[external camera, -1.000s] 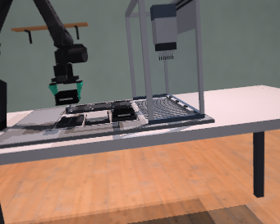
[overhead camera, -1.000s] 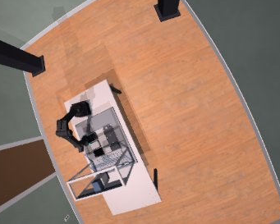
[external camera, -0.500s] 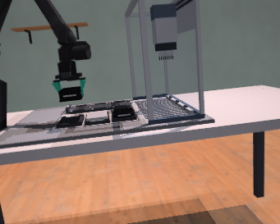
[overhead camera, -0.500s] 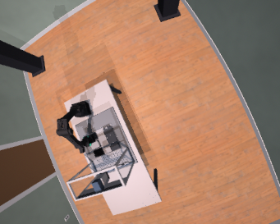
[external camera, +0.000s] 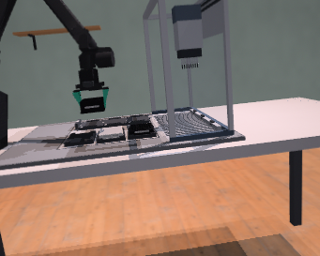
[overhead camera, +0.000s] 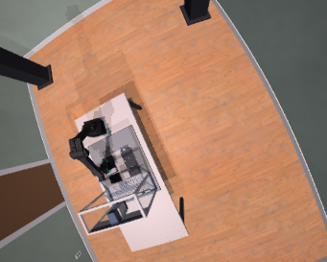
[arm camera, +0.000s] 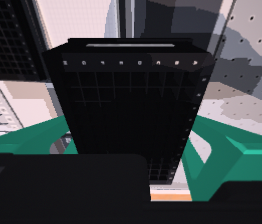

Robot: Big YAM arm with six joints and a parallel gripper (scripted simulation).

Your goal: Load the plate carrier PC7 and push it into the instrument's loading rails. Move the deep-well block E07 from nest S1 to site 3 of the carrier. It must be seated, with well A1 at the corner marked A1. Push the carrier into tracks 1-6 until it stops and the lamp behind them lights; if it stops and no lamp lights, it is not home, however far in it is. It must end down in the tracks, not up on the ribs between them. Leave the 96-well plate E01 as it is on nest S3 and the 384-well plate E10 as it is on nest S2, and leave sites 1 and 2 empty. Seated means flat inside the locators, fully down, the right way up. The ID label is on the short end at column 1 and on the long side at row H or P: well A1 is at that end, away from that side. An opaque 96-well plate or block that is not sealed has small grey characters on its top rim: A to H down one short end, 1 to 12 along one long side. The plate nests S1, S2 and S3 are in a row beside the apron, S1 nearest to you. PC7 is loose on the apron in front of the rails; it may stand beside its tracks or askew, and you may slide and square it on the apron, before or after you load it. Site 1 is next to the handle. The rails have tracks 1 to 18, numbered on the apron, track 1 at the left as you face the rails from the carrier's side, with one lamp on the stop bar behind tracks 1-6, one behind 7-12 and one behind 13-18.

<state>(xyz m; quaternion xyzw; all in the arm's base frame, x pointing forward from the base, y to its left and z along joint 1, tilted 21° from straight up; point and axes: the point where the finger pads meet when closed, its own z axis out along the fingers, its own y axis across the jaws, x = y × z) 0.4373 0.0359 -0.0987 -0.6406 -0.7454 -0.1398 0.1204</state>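
My hand is 200 mm to the right of the dark carrier PC7, 90 mm above it and 40 mm short of it. The rest, counted from my hand: black deep-well block E07: 10 mm above.
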